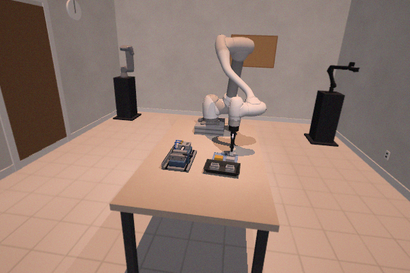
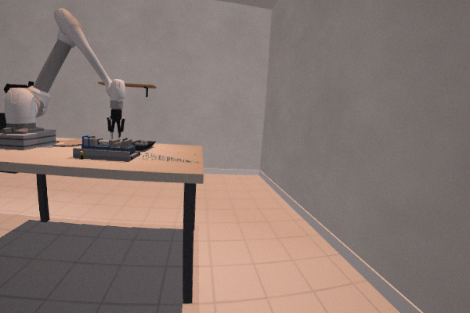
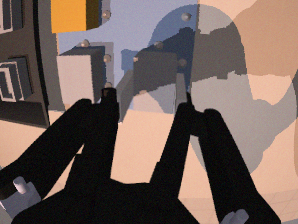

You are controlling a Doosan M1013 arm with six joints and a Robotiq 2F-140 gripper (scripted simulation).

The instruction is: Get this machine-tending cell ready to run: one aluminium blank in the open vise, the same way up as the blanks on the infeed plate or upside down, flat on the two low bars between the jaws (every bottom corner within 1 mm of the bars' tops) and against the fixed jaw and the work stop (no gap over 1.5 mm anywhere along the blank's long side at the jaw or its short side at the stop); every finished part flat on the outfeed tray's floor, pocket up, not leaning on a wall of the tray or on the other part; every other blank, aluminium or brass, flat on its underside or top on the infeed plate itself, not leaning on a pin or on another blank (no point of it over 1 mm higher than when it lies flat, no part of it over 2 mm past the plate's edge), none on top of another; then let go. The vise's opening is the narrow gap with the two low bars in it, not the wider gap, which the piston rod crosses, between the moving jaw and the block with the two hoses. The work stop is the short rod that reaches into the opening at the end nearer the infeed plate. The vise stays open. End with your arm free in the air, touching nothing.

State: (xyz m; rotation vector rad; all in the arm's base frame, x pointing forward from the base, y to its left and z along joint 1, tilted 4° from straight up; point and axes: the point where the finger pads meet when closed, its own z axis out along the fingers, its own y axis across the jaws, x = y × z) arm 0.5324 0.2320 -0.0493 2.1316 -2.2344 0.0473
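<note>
The grey aluminium blank lies 4 cm below my hand. Round my hand: piston rod (10 cm ahead, 37 cm to the right, 1 cm above); vise plate (4 cm ahead, 5 cm to the right, 6 cm below); brass blank (9 cm ahead, 9 cm to the right, 4 cm below).
</note>
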